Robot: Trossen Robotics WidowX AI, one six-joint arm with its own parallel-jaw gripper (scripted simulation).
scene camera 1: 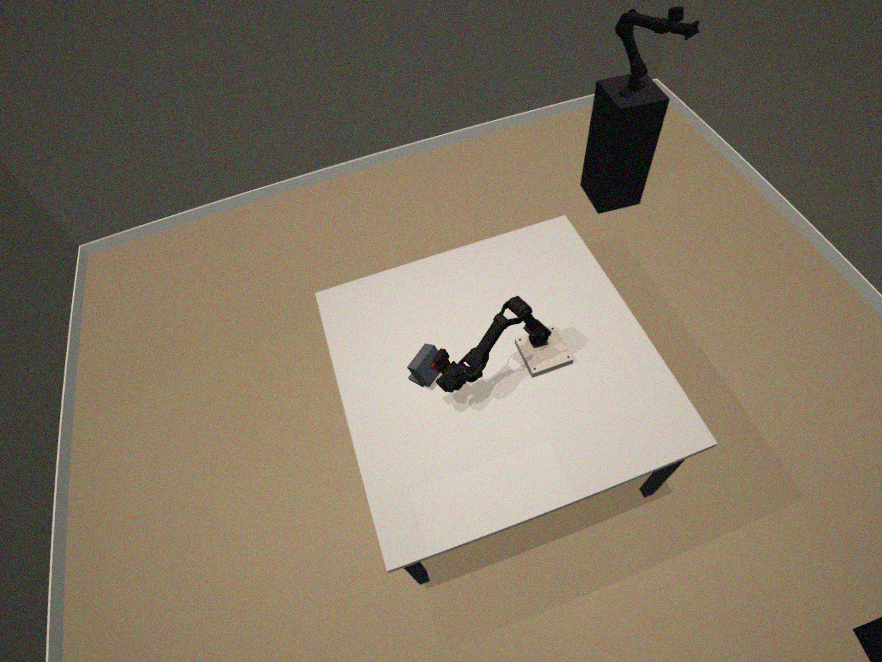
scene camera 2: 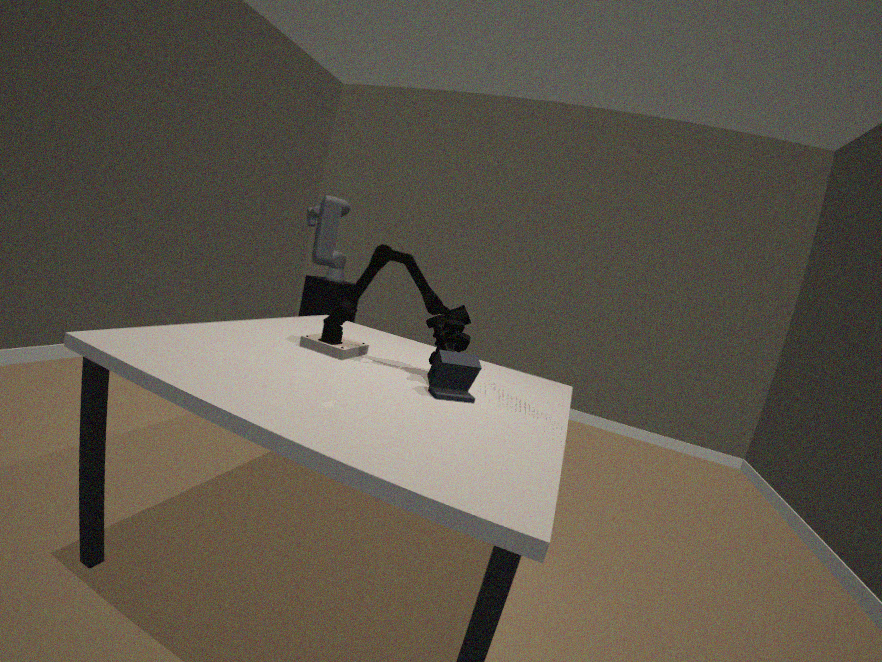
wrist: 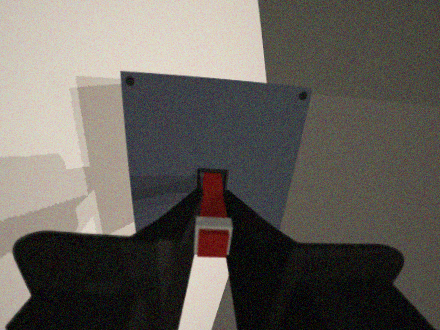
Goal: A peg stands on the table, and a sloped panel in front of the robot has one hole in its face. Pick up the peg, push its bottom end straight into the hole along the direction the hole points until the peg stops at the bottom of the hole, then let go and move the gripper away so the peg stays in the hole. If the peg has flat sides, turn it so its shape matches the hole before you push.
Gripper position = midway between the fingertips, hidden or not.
My gripper (scene camera 2: 451,361) holds a red square peg (wrist: 213,230). I also see a sloped panel (scene camera 2: 450,370).
My gripper is seen too in the wrist view (wrist: 212,196). The sloped panel shows as well in scene camera 1 (scene camera 1: 424,375) and in the wrist view (wrist: 175,124). Scene camera 2 misses the red square peg, which is hidden by the sloped panel.
